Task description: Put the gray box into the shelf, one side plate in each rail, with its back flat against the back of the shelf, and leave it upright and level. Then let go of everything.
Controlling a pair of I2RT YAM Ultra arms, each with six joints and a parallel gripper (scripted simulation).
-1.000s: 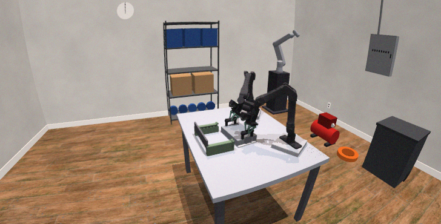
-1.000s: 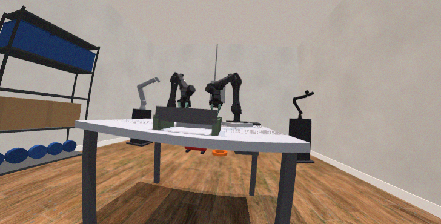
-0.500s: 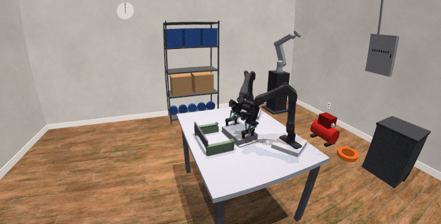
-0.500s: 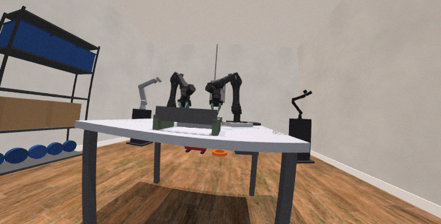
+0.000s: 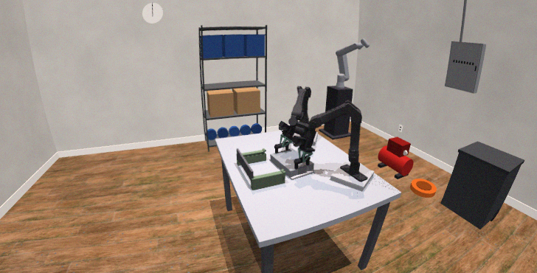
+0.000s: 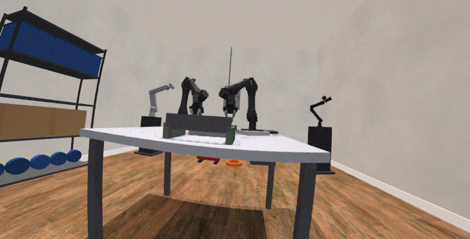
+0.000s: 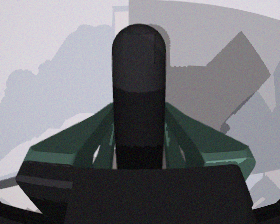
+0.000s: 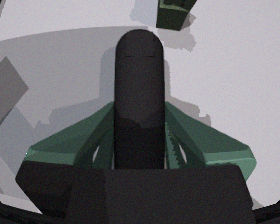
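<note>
Right now the gray box is 12 cm to the right of my left hand, 5 cm below it and 1 cm ahead of it. Also, from my left hand: dark back plate 34 cm ahead, 11 cm to the right, 2 cm below.
Right now my right hand is 12 cm to the right of the gray box, 5 cm above it and 2 cm past it. Also, from my right hand: dark back plate: 31 cm ahead, 14 cm to the left, 2 cm below.
</note>
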